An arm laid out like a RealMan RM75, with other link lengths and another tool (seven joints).
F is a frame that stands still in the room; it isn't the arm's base.
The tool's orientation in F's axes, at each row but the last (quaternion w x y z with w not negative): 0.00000 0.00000 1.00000 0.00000; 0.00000 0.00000 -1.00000 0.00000; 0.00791 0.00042 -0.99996 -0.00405; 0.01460 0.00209 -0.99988 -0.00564; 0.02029 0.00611 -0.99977 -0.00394; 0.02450 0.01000 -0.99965 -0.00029; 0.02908 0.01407 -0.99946 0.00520; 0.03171 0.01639 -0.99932 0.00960; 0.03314 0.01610 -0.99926 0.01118; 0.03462 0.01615 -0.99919 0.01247
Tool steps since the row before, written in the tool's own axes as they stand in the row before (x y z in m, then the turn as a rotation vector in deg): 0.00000 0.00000 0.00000 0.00 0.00 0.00; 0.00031 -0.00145 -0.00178 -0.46 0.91 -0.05; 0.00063 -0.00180 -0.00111 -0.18 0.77 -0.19; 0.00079 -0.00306 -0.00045 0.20 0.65 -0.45; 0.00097 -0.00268 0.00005 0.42 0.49 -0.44; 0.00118 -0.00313 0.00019 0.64 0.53 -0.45; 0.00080 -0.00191 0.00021 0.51 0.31 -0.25; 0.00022 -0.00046 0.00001 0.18 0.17 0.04; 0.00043 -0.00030 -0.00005 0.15 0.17 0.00; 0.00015 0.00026 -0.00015 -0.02 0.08 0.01
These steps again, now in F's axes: 0.00000 0.00000 0.00000 0.00 0.00 0.00; -0.00031 -0.00145 0.00178 0.46 0.91 0.05; -0.00061 -0.00181 0.00111 0.18 0.77 0.19; -0.00076 -0.00307 0.00044 -0.19 0.64 0.46; -0.00094 -0.00269 -0.00003 -0.41 0.48 0.46; -0.00113 -0.00315 -0.00014 -0.63 0.52 0.48; -0.00076 -0.00193 -0.00014 -0.50 0.30 0.28; -0.00020 -0.00047 0.00001 -0.19 0.16 -0.03; -0.00042 -0.00031 0.00008 -0.16 0.17 0.01; -0.00015 0.00026 0.00015 0.02 0.08 -0.01
